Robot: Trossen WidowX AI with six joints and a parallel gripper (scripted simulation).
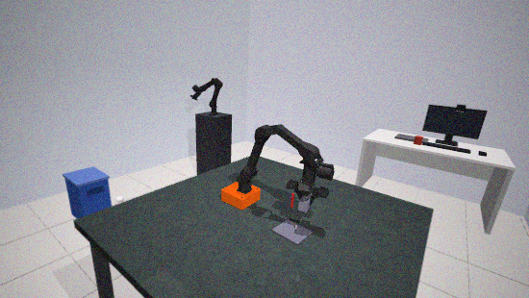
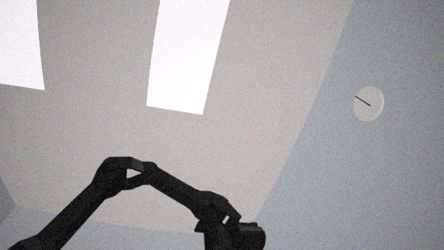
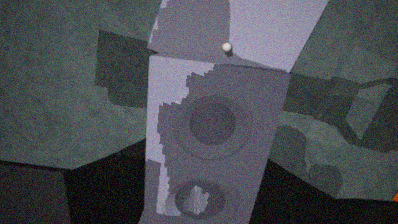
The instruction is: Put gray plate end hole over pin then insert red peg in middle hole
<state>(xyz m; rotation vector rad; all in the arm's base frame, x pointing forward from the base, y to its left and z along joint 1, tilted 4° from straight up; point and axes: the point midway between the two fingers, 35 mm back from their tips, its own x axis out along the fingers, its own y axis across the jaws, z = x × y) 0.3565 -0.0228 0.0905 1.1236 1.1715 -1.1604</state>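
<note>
The base is 20 mm behind my gripper tip, 70 mm to the right of it and 100 mm below it. The rest, counted from my gripper tip: gray plate (30 mm above); red peg (110 mm behind, 120 mm to the left, 70 mm below).
</note>
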